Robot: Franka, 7 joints.
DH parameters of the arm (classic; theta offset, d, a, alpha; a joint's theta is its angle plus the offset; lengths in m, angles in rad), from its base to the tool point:
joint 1: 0 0.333 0 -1.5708
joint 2: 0 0 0 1.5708
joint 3: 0 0.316 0.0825 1.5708
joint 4: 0 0 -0.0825 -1.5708
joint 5: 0 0.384 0 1.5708
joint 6: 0 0 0.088 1.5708
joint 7: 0 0.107 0 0
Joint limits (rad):
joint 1: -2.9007..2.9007
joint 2: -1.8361..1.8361
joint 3: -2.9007..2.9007
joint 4: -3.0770..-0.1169
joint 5: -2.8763..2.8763
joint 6: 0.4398..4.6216
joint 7: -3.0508..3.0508
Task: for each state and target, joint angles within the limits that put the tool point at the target. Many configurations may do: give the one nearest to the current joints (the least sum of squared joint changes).
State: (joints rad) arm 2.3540 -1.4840 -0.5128 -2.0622 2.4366 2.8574 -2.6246
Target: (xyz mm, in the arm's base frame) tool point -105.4 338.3 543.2
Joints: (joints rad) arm 2.6437 -0.9503 -0.5712 -2.5451 2.4592 2.8697 -2.6246
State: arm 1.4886 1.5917 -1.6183 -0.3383 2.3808 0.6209 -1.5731
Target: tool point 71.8 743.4 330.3
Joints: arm 1.5593 1.4576 -1.6214 -0.4034 2.4359 0.8525 -1.5731
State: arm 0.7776 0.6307 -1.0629 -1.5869 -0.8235 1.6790 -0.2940
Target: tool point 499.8 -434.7 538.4
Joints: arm 0.2943 0.6798 -1.2124 -1.5011 -0.8678 1.8360 -0.2940
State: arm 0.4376 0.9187 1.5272 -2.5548 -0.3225 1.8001 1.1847
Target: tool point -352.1 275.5 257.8
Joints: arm 0.9212 1.0055 1.4675 -2.3809 -0.3451 2.0005 1.1847
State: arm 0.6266 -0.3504 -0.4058 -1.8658 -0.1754 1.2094 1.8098
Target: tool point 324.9 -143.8 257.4
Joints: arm 0.3185 0.1755 -0.6416 -2.3696 -0.2213 1.3075 1.8098
